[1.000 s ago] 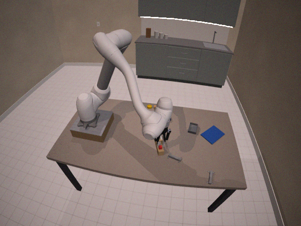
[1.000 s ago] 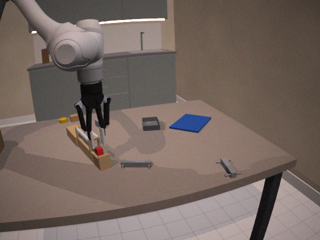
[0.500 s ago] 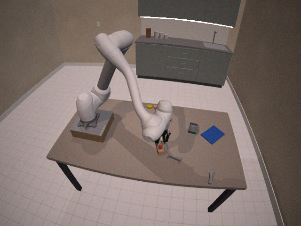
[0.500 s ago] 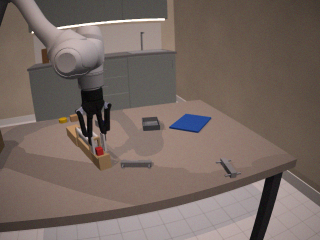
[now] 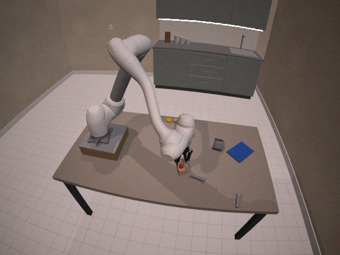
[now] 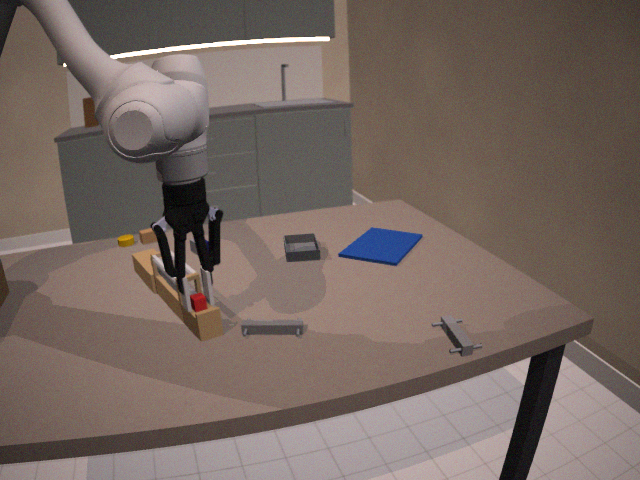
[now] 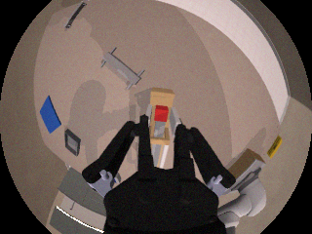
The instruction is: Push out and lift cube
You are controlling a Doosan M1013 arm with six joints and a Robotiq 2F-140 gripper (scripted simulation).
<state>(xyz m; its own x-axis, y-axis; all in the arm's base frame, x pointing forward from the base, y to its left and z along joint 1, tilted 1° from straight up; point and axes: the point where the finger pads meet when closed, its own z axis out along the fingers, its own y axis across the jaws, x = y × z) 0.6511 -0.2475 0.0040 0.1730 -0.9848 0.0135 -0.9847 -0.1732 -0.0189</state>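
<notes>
My gripper is now 30 mm above the red cube. From my hand the other things lie so: grey tray (320 mm ahead, 270 mm to the left, 80 mm below); blue-and-grey block (390 mm to the left, 100 mm ahead, 70 mm below); channel (120 mm to the left, 30 mm below, 20 mm behind).
</notes>
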